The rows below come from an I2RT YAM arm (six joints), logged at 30 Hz.
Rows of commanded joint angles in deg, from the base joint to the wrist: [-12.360 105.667 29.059 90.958 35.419 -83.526]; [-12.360 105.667 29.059 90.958 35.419 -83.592]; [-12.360 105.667 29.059 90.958 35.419 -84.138]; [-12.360 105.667 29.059 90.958 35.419 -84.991]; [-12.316 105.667 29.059 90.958 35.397 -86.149]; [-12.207 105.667 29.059 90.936 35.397 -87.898]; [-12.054 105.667 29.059 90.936 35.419 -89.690]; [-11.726 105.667 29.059 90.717 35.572 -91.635]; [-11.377 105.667 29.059 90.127 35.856 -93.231]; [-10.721 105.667 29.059 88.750 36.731 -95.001]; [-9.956 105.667 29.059 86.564 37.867 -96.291]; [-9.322 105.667 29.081 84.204 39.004 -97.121]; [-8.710 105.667 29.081 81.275 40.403 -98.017]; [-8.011 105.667 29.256 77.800 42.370 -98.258]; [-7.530 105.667 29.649 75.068 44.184 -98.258]
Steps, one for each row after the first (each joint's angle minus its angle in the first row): [0.000 0.000 0.000 0.000 0.000 -0.066]; [0.000 0.000 0.000 0.000 0.000 -0.612]; [0.000 0.000 0.000 0.000 0.000 -1.465]; [0.044 0.000 0.000 0.000 -0.022 -2.623]; [0.153 0.000 0.000 -0.022 -0.022 -4.372]; [0.306 0.000 0.000 -0.022 0.000 -6.164]; [0.634 0.000 0.000 -0.241 0.153 -8.109]; [0.983 0.000 0.000 -0.831 0.437 -9.705]; [1.639 0.000 0.000 -2.208 1.312 -11.475]; [2.404 0.000 0.000 -4.394 2.448 -12.765]; [3.038 0.000 0.022 -6.754 3.585 -13.595]; [3.650 0.000 0.022 -9.683 4.984 -14.491]; [4.349 0.000 0.197 -13.158 6.951 -14.732]; [4.830 0.000 0.590 -15.890 8.765 -14.732]
